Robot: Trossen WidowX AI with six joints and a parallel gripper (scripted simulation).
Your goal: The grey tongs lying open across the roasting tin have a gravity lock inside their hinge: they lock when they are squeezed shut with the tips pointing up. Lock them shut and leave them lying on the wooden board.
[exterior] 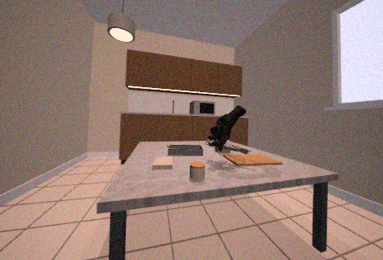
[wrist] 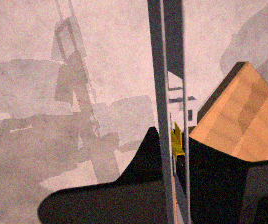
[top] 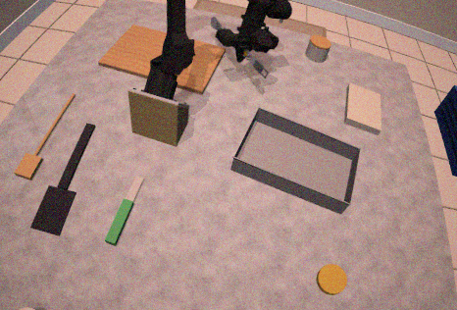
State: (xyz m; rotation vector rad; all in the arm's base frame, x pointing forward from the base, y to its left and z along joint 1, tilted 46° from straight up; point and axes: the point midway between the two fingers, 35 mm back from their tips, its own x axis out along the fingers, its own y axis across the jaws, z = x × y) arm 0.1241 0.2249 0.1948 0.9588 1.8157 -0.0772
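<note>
The yellow lock slider is 4 cm above my gripper tip, 2 cm ahead of it and 1 cm to the right of it. Also, from my gripper tip: roasting tin 25 cm ahead, 24 cm to the right, 4 cm below; then orange-lidded canister 28 cm to the left, 22 cm ahead, 4 cm below; then wooden board 25 cm behind, 6 cm below, 1 cm to the right.
</note>
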